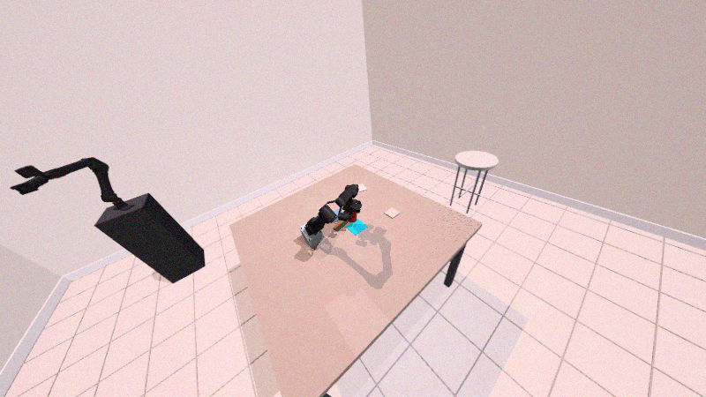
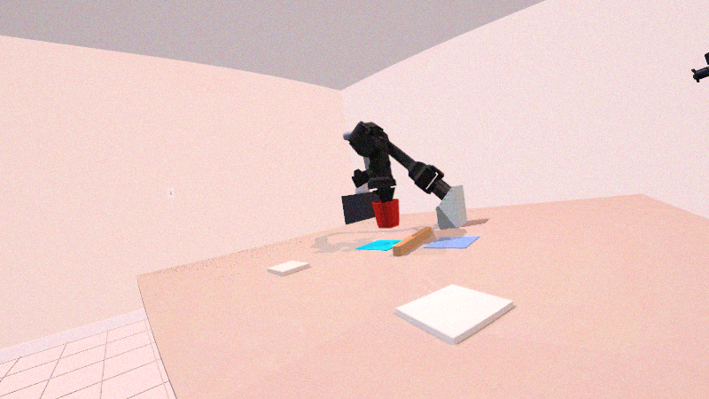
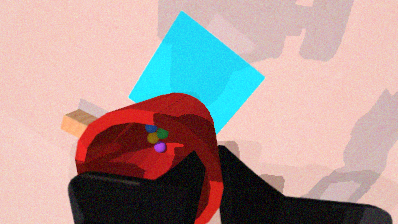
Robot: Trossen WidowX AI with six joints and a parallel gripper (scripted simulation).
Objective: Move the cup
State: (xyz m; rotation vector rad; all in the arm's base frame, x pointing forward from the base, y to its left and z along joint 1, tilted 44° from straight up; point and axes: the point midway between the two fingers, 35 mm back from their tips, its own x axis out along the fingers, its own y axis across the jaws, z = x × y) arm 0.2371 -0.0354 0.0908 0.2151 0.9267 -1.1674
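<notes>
Right now the cyan pad is 30 mm ahead of my gripper tip, 10 mm to the right of it and 100 mm below it. From my gripper tip the other things lie so: wooden bar (10 mm ahead, 90 mm to the left, 90 mm below); light blue pad (190 mm to the left, 100 mm below); red cup (30 mm ahead, 10 mm to the left).
</notes>
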